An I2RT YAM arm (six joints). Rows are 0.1 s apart.
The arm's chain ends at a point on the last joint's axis. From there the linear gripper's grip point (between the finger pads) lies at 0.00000 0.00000 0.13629 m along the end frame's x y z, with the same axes.
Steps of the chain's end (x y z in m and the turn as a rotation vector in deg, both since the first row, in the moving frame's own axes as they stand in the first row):
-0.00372, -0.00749, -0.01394, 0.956, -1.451, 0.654
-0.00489, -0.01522, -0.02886, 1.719, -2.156, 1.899
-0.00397, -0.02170, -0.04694, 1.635, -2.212, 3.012
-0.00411, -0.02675, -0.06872, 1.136, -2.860, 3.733
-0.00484, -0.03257, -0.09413, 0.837, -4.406, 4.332
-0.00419, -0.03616, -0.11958, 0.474, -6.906, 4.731
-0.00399, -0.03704, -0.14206, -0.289, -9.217, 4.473
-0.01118, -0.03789, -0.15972, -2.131, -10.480, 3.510
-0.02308, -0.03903, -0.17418, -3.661, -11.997, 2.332
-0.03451, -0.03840, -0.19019, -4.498, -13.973, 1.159
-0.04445, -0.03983, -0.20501, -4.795, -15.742, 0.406
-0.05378, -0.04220, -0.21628, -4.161, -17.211, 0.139
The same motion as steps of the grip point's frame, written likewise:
-0.00716, -0.00978, -0.01400, 0.956, -1.451, 0.654
-0.00995, -0.01939, -0.02902, 1.719, -2.156, 1.899
-0.00913, -0.02572, -0.04710, 1.635, -2.212, 3.012
-0.01082, -0.02967, -0.06892, 1.136, -2.860, 3.733
-0.01522, -0.03495, -0.09455, 0.837, -4.406, 4.332
-0.02051, -0.03796, -0.12057, 0.474, -6.906, 4.731
-0.02582, -0.03721, -0.14382, -0.289, -9.217, 4.473
-0.03610, -0.03361, -0.16209, -2.131, -10.480, 3.510
-0.05156, -0.03097, -0.17743, -3.661, -11.997, 2.332
-0.06749, -0.02815, -0.19464, -4.498, -13.973, 1.159
-0.08142, -0.02871, -0.21059, -4.795, -15.742, 0.406
-0.09408, -0.03251, -0.22274, -4.161, -17.211, 0.139

